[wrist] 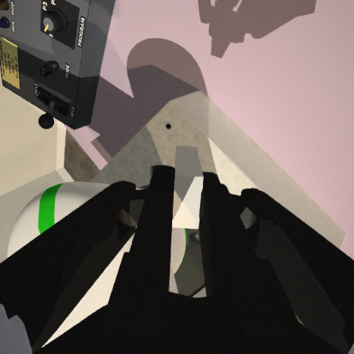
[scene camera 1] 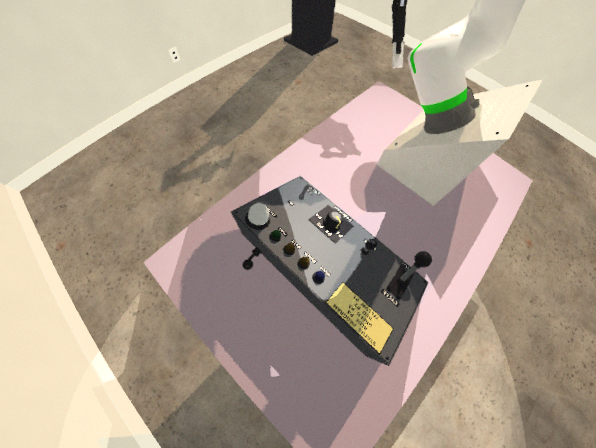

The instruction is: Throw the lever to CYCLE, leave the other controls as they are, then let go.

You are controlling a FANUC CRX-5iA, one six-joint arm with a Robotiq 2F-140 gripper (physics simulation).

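Frame: origin at the arm's base, x ahead, y left, z up, level; millimetres.
Seen in the pictures: gripper, fingertip midpoint: (scene camera 1: pixel 397 67); arm's base, link origin: (scene camera 1: pixel 448 122).
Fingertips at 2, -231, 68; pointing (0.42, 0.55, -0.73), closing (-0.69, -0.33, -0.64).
Note:
Offsets run from my fingertips to a thing's middle, as dx, dy, dz. "spot": to the spot under its first point. Level surfaces: height alone.
The lever (scene camera 1: pixel 423 259) (wrist: pixel 46 120) has a black ball knob and rises from a slot between the HOLD and CYCLE labels on the dark control panel (scene camera 1: pixel 372 280) (wrist: pixel 95 50). Which end of the slot it rests at I cannot tell for sure. The panel also bears a PROGRAM dial @[spot: +494, +182, -138] (scene camera 1: pixel 333 220) (wrist: pixel 53 21) and a MODE switch @[spot: +481, +296, -129] (scene camera 1: pixel 370 244) (wrist: pixel 49 68). My gripper (scene camera 1: pixel 398 56) (wrist: pixel 184 164) is shut with nothing between its fingers. It is high up, well apart from the lever and the panel, at the top in the scene view.
The panel lies on a pink mat @[dz -262] (scene camera 1: pixel 370 107) (wrist: pixel 285 90). The arm's pale pedestal (scene camera 1: pixel 430 165) (wrist: pixel 230 145) stands beside it. Small coloured buttons, a big grey button @[spot: +642, +61, -71] (scene camera 1: pixel 258 215) and a yellow label @[spot: +641, +390, -113] (scene camera 1: pixel 361 319) (wrist: pixel 9 64) are on the panel. A black stand (scene camera 1: pixel 312 22) is at the back.

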